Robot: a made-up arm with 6 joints.
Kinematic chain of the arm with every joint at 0, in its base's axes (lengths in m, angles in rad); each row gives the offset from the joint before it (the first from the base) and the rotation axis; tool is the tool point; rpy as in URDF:
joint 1: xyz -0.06 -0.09 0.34 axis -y
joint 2: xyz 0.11 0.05 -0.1 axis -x
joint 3: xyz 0 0.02 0.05 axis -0.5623 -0.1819 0.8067
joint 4: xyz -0.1 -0.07 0 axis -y
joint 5: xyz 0.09 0 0.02 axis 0.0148 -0.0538 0.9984
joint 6: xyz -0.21 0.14 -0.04 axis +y
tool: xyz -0.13 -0.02 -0.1 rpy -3.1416 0 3.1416
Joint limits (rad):
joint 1: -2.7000..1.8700
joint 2: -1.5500..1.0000
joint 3: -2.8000..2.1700
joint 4: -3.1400..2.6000
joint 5: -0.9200..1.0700
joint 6: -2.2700..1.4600
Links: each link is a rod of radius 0.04 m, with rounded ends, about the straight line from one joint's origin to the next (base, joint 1, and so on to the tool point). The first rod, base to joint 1, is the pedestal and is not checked.
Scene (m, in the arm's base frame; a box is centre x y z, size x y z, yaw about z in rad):
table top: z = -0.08
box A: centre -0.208 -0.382 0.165 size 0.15 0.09 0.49 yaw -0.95
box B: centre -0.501 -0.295 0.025 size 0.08 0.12 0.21 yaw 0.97
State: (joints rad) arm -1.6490 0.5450 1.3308 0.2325 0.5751 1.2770
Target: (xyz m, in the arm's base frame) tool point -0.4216 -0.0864 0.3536
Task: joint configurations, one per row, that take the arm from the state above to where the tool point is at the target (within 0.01 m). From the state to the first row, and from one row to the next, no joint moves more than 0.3 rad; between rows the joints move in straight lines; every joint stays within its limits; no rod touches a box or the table.
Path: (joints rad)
1: -1.6309 0.3998 1.0379 0.3943 0.5355 1.3136
2: -1.6129 0.2546 0.7450 0.5562 0.4959 1.3502
3: -1.5948 0.1094 0.4521 0.7180 0.4563 1.3868
4: -1.5767 -0.0358 0.1592 0.8798 0.4166 1.4234
5: -1.5586 -0.1810 -0.1337 1.0416 0.3770 1.4600
6: -1.5271 -0.3160 0.1555 1.0318 0.2681 1.2245
7: -1.4956 -0.4511 0.4447 1.0219 0.1591 0.9889
8: -1.4641 -0.5861 0.7339 1.0121 0.0501 0.7534

